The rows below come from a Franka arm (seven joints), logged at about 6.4 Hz.
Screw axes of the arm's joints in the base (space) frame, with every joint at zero. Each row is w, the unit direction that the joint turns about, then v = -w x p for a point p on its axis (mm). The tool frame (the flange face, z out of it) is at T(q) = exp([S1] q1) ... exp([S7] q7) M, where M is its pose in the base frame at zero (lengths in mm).
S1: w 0 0 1 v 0.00 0.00 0.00
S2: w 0 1 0 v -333.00 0.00 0.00
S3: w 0 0 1 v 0.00 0.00 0.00
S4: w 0 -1 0 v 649.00 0.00 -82.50
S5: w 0 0 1 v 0.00 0.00 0.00
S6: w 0 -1 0 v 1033.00 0.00 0.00
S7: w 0 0 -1 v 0.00 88.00 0.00
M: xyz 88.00 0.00 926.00 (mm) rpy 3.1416 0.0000 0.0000 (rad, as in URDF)
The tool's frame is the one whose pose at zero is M.
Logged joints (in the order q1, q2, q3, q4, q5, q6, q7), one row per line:
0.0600 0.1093 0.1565 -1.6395 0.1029 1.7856 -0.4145
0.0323 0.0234 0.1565 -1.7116 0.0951 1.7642 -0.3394
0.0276 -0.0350 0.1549 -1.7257 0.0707 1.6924 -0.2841
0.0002 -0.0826 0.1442 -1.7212 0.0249 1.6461 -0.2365
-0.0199 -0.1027 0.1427 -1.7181 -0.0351 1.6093 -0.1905
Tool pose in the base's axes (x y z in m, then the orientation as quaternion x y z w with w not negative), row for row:
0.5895 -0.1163 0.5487 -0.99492 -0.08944 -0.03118 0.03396
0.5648 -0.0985 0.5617 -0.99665 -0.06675 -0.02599 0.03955
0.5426 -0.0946 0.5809 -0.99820 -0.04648 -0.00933 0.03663
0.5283 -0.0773 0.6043 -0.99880 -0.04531 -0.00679 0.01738
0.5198 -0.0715 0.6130 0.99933 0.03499 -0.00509 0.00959
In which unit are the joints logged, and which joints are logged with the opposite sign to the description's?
The joints are logged in radians. Opposite sign: q1, q3.
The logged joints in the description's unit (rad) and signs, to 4 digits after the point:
-0.0600 0.1093 -0.1565 -1.6395 0.1029 1.7856 -0.4145
-0.0323 0.0234 -0.1565 -1.7116 0.0951 1.7642 -0.3394
-0.0276 -0.0350 -0.1549 -1.7257 0.0707 1.6924 -0.2841
-0.0002 -0.0826 -0.1442 -1.7212 0.0249 1.6461 -0.2365
0.0199 -0.1027 -0.1427 -1.7181 -0.0351 1.6093 -0.1905

